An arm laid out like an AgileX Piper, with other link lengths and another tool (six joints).
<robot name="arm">
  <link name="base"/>
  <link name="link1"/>
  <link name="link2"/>
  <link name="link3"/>
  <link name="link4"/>
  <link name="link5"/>
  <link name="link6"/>
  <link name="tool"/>
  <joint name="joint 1" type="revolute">
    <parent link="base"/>
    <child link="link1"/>
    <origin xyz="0 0 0.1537" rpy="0 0 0"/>
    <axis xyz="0 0 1"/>
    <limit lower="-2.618" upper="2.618"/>
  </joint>
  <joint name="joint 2" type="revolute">
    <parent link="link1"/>
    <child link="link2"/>
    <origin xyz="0 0 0" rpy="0 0 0"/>
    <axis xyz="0 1 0"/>
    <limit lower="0" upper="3.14"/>
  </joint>
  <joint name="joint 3" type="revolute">
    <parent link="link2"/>
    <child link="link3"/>
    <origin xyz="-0.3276 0 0.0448" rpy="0 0 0"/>
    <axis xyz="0 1 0"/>
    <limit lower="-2.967" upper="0"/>
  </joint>
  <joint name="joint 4" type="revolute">
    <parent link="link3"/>
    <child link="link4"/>
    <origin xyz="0.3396 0 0.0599" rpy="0 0 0"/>
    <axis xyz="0.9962 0 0.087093"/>
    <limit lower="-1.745" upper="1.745"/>
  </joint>
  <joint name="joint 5" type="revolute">
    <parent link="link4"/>
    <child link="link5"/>
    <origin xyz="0 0 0" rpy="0 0 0"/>
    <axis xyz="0 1 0"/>
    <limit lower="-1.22" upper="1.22"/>
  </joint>
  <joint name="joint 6" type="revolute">
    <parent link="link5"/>
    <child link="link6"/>
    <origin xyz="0.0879 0 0.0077" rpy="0 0 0"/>
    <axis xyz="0.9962 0 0.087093"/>
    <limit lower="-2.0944" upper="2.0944"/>
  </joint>
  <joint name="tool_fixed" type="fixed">
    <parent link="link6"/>
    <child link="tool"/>
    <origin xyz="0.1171 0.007 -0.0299" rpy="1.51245 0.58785 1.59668"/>
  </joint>
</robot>
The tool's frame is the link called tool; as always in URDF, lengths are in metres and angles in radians.
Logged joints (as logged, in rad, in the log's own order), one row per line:
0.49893 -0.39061 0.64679 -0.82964 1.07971 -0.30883
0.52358 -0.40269 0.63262 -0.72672 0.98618 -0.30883
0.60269 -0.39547 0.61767 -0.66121 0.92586 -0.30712
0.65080 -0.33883 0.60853 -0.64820 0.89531 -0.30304
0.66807 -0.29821 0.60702 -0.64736 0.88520 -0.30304
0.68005 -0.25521 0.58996 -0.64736 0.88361 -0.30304
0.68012 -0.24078 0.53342 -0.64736 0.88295 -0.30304
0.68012 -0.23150 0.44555 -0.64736 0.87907 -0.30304
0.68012 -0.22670 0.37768 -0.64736 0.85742 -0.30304
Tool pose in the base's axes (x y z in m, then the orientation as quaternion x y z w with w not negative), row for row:
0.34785 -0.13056 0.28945 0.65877 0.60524 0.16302 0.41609
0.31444 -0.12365 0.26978 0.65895 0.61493 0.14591 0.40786
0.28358 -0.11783 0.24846 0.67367 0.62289 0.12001 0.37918
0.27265 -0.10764 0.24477 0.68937 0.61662 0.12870 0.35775
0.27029 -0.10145 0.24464 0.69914 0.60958 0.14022 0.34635
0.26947 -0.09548 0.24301 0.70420 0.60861 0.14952 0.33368
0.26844 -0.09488 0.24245 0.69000 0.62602 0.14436 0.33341
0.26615 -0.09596 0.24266 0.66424 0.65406 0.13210 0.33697
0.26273 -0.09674 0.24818 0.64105 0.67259 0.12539 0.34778
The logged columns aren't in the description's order. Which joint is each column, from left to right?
Columns, left to right: joint 5, joint 4, joint 6, joint 3, joint 2, joint 1.
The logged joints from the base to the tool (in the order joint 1, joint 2, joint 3, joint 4, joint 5, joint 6), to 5 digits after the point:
-0.30883 1.07971 -0.82964 -0.39061 0.49893 0.64679
-0.30883 0.98618 -0.72672 -0.40269 0.52358 0.63262
-0.30712 0.92586 -0.66121 -0.39547 0.60269 0.61767
-0.30304 0.89531 -0.64820 -0.33883 0.65080 0.60853
-0.30304 0.88520 -0.64736 -0.29821 0.66807 0.60702
-0.30304 0.88361 -0.64736 -0.25521 0.68005 0.58996
-0.30304 0.88295 -0.64736 -0.24078 0.68012 0.53342
-0.30304 0.87907 -0.64736 -0.23150 0.68012 0.44555
-0.30304 0.85742 -0.64736 -0.22670 0.68012 0.37768

